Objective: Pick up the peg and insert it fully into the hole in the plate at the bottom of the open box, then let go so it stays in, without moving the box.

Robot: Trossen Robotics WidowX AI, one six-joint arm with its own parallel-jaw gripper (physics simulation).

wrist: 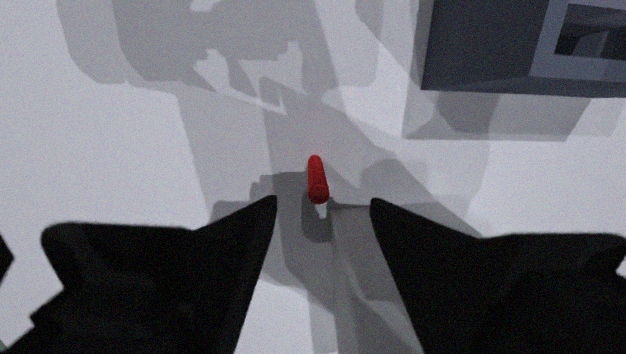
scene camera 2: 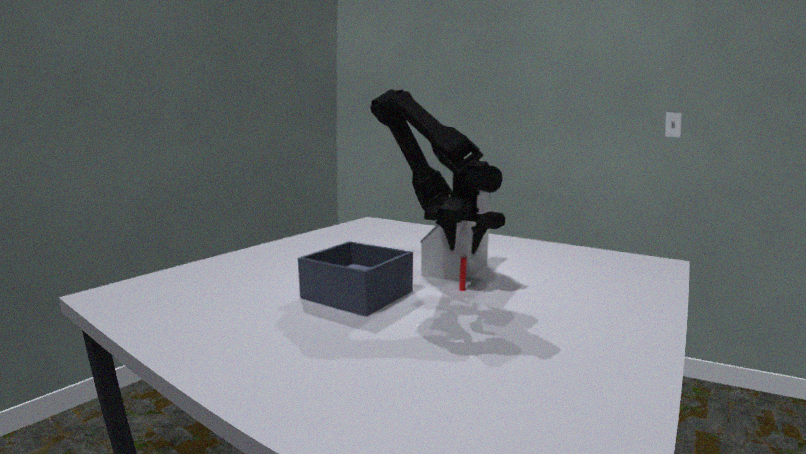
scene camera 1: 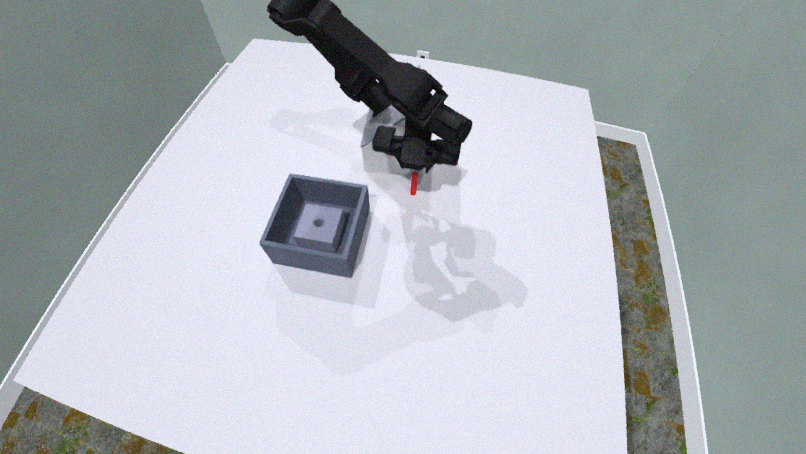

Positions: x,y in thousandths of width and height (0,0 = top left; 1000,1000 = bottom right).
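A dark blue-grey box (scene camera 1: 346,534), visible too at (wrist: 823,154) and (scene camera 2: 403,613); a red peg (wrist: 509,544). My gripper (scene camera 1: 514,373), (wrist: 517,578), (scene camera 2: 574,554) is visible as well.
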